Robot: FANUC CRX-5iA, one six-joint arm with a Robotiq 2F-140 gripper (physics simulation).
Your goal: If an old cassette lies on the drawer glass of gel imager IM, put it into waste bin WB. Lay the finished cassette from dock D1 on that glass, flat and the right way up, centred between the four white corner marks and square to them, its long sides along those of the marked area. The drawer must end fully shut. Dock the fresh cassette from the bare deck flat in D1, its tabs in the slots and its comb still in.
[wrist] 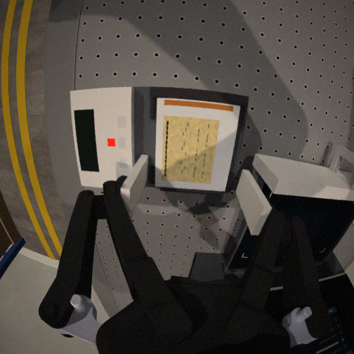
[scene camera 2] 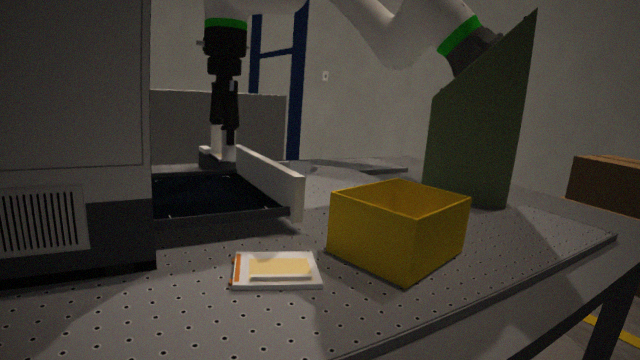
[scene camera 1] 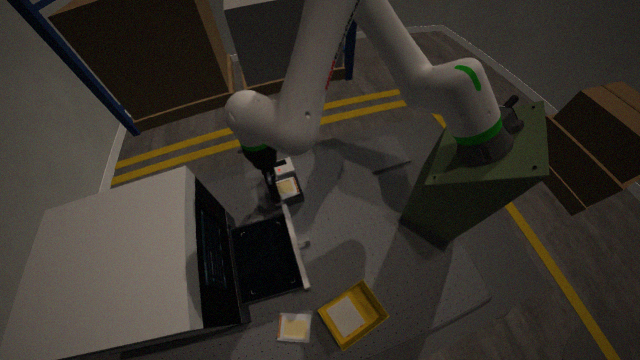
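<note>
My gripper [scene camera 1: 276,189] [scene camera 2: 222,146] [wrist: 194,174] is open and empty, low at dock D1 [scene camera 1: 296,199] [wrist: 242,120], its pads on either side of the finished cassette's near end. The finished cassette [scene camera 1: 287,188] [wrist: 190,150] lies in the dock, its yellow gel with dark and green bands facing up. The imager's drawer is open. Its black glass [scene camera 1: 265,260] [scene camera 2: 210,192] [wrist: 310,215] carries no cassette, and white corner marks show. The fresh cassette [scene camera 1: 295,327] [scene camera 2: 280,270] lies flat on the deck. The yellow waste bin [scene camera 2: 370,235] holds a pale cassette [scene camera 1: 345,316].
The gel imager [scene camera 1: 115,250] [scene camera 2: 75,100] stands beside the drawer. The drawer's white front [scene camera 1: 297,250] [scene camera 2: 272,177] [wrist: 305,177] rises close to the dock and my right-hand finger in the wrist view. The dock's white panel [wrist: 107,125] shows a red light. The green pedestal [scene camera 1: 470,200] [scene camera 2: 475,130] carries the arm.
</note>
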